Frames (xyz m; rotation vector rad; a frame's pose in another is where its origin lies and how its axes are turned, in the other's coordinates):
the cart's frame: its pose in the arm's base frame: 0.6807 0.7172 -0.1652 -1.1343 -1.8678 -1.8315
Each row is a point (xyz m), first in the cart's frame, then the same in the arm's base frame.
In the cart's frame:
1: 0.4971 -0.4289 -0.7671
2: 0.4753 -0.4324 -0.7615
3: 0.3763 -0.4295 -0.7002
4: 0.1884 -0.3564 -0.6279
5: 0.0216 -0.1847 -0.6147
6: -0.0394 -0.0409 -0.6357
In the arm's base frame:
1: -0.1793 0.2106 -0.0126
2: -0.1658 0.2091 -0.0309
3: -0.0805 0.2340 -0.1061
4: 0.1147 0.2318 -0.1944
5: 0.3462 0.1695 -0.1892
6: 0.4790 0.1130 -0.1259

